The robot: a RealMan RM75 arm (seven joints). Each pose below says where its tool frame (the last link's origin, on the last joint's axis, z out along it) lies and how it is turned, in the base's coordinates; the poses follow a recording.
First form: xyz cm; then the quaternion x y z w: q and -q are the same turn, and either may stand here.
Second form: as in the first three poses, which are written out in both.
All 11 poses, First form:
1: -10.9 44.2 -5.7 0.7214 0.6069 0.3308 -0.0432
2: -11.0 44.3 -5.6 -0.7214 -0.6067 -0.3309 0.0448
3: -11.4 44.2 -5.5 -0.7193 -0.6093 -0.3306 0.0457
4: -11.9 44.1 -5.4 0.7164 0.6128 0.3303 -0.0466
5: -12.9 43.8 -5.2 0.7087 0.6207 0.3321 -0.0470
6: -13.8 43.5 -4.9 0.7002 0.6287 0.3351 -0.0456
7: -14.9 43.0 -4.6 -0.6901 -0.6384 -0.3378 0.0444
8: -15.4 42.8 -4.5 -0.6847 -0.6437 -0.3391 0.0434
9: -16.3 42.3 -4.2 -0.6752 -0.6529 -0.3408 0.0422
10: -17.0 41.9 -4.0 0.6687 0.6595 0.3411 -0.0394
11: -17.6 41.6 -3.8 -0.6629 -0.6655 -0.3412 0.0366
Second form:
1: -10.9 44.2 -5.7 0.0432 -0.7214 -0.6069 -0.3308
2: -11.0 44.3 -5.6 0.0448 -0.7214 -0.6067 -0.3309
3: -11.4 44.2 -5.5 0.0457 -0.7193 -0.6093 -0.3306
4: -11.9 44.1 -5.4 0.0466 -0.7164 -0.6128 -0.3303
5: -12.9 43.8 -5.2 0.0470 -0.7087 -0.6207 -0.3321
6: -13.8 43.5 -4.9 0.0456 -0.7002 -0.6287 -0.3351
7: -14.9 43.0 -4.6 0.0444 -0.6901 -0.6384 -0.3378
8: -15.4 42.8 -4.5 0.0434 -0.6847 -0.6437 -0.3391
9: -16.3 42.3 -4.2 0.0422 -0.6752 -0.6529 -0.3408
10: -17.0 41.9 -4.0 0.0394 -0.6687 -0.6595 -0.3411
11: -17.6 41.6 -3.8 0.0366 -0.6629 -0.6655 -0.3412
